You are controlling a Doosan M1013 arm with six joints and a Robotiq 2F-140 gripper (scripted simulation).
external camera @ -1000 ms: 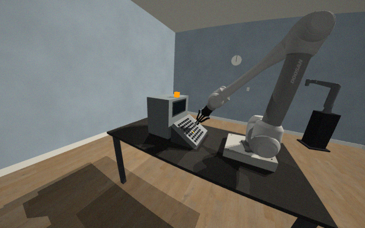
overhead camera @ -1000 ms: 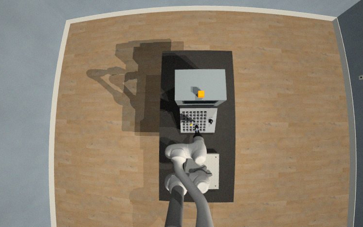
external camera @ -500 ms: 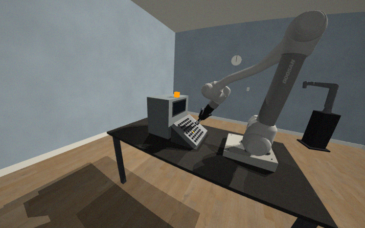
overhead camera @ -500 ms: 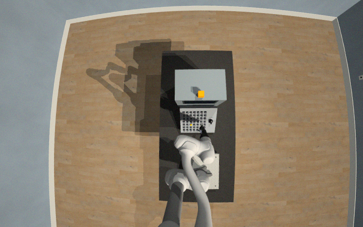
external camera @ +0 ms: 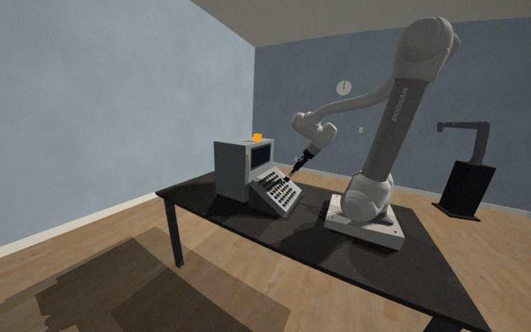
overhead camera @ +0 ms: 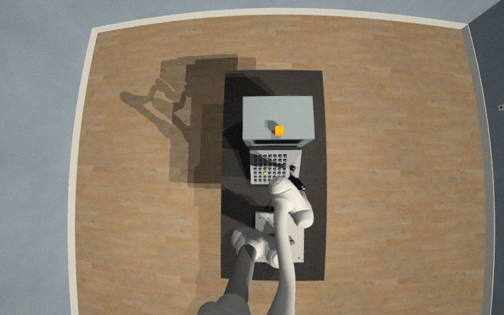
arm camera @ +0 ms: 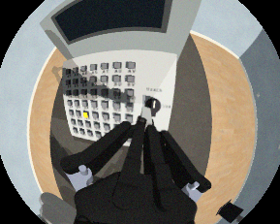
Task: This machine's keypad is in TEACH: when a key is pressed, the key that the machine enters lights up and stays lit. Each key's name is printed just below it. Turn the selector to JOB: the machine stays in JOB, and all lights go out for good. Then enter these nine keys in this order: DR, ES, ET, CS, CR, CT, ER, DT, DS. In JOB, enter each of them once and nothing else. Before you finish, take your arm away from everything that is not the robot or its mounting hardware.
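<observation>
The black selector knob is 60 mm below my hand, 40 mm ahead of it and 30 mm to the right of it. The rest, counted from my hand: sloped keypad (110 mm below, 80 mm to the left, 80 mm ahead); then key (170 mm to the left, 90 mm below, 50 mm ahead).
</observation>
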